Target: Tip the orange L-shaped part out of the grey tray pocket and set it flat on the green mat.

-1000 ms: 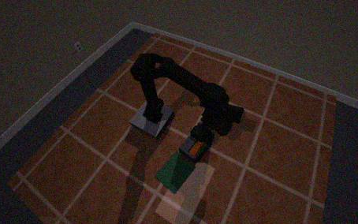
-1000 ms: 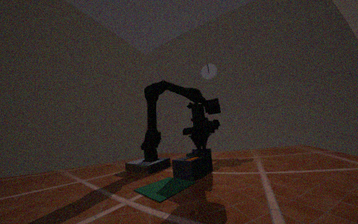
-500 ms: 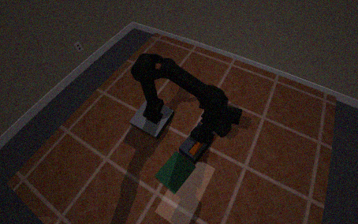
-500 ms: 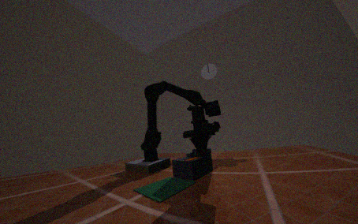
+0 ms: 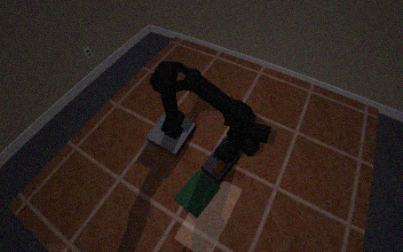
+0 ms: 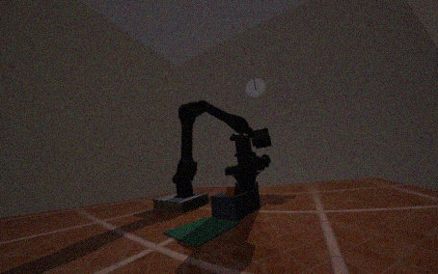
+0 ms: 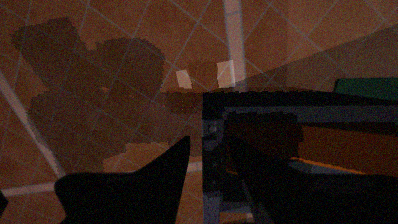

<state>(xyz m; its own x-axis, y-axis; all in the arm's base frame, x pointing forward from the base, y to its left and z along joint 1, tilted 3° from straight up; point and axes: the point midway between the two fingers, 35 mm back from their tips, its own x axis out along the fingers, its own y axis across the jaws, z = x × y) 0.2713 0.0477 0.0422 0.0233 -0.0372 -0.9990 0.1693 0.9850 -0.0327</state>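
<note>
My gripper tip is 60 mm to the left of the orange L-shaped part and 20 mm past it. From my gripper tip the other things lie so: green mat: 220 mm to the right, 70 mm below, 50 mm behind.
</note>
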